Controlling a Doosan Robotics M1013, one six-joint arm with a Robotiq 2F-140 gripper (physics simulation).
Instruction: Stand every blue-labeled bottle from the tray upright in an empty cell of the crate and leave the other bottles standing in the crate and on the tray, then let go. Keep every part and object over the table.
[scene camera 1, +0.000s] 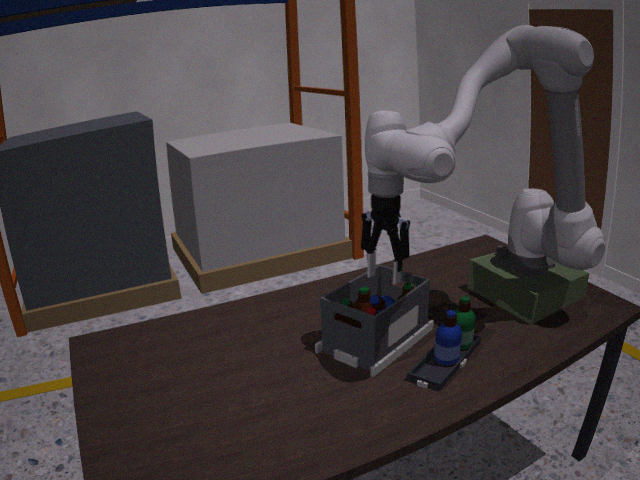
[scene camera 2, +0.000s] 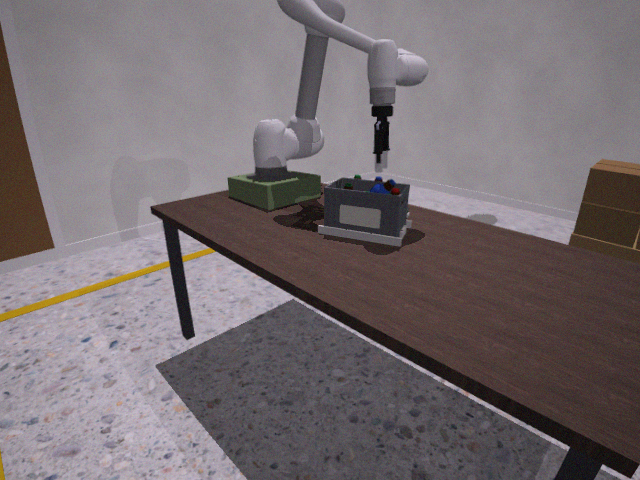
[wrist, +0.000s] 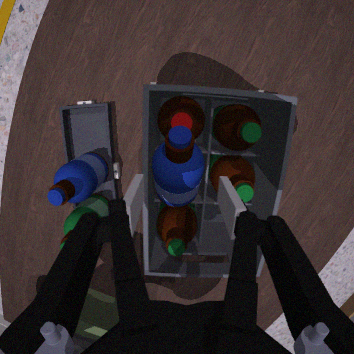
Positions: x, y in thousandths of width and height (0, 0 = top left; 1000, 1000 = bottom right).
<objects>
my gripper: scene camera 1 599, 582; scene camera 2 596, 355; wrist 510, 530
</objects>
